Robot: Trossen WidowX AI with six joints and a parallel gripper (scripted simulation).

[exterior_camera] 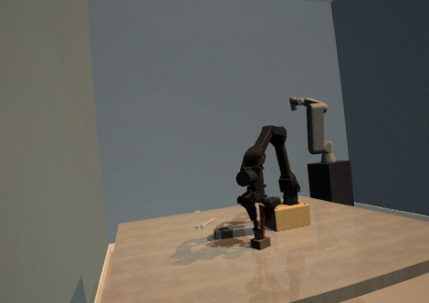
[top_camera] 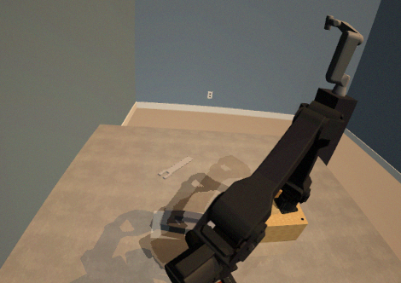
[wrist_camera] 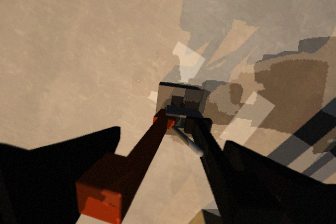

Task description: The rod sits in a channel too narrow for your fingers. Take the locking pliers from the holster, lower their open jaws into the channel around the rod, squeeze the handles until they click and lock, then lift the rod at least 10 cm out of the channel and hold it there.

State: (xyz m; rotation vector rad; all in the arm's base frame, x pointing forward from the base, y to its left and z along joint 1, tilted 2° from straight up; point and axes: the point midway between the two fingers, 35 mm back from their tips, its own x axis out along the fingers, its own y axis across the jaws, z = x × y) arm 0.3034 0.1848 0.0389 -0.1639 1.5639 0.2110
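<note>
The orange handle lies 2 cm to the left of my gripper tip. From my gripper tip the other things lie so: grey channel block (22 cm to the right, 8 cm below); dark holster (9 cm below, 1 cm to the right); metal rod (22 cm to the right, 9 cm below).
</note>
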